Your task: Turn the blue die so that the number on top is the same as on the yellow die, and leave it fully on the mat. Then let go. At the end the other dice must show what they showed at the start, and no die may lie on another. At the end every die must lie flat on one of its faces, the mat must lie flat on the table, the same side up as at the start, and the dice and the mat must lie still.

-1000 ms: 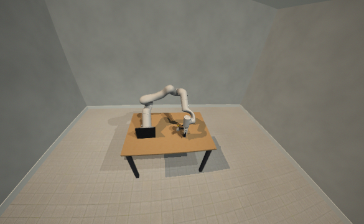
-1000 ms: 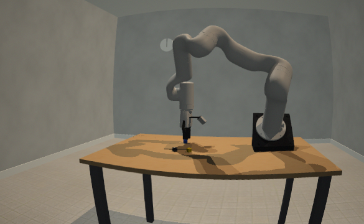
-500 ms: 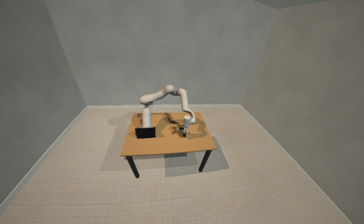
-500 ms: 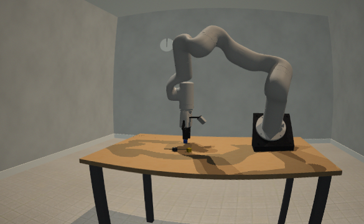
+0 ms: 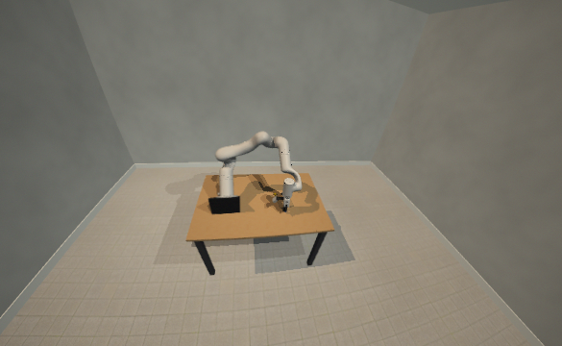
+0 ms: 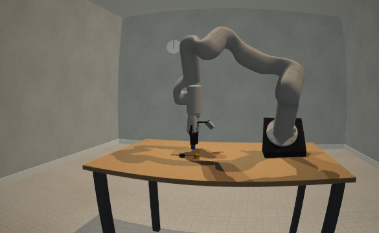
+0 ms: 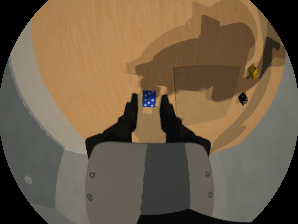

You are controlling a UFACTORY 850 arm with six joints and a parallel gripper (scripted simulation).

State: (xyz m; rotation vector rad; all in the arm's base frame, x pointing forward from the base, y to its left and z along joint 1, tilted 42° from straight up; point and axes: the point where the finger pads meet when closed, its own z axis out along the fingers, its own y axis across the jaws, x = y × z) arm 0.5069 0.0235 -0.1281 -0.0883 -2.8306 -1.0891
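My hand is 4 cm above the blue die and 1 cm short of it. Also, from my hand: yellow die: 22 cm to the left, 7 cm behind, 4 cm below; black die: 22 cm to the left, 4 cm below; tan mat: 12 cm to the left, 4 cm below, 1 cm ahead.
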